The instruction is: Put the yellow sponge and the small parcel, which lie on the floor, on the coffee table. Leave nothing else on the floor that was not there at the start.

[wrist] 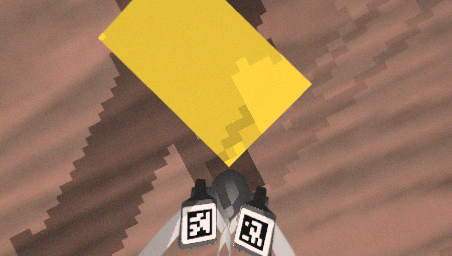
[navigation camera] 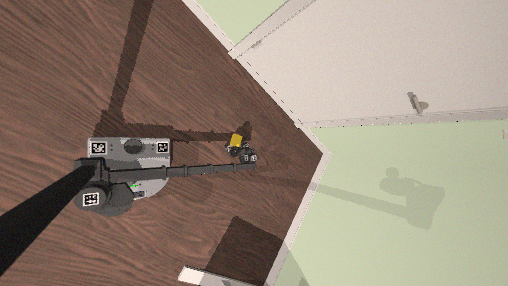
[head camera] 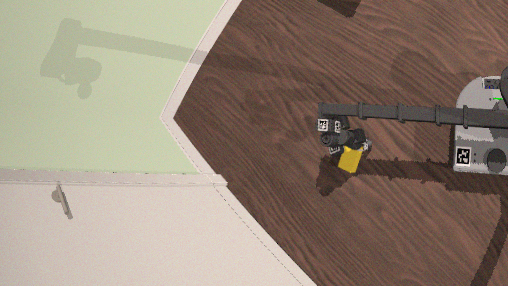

Note:
In view: the gripper (wrist: 230, 190), a yellow sponge (wrist: 228, 84) and a door (navigation camera: 322, 70).
The door shows as well in the head camera view (head camera: 64, 220).

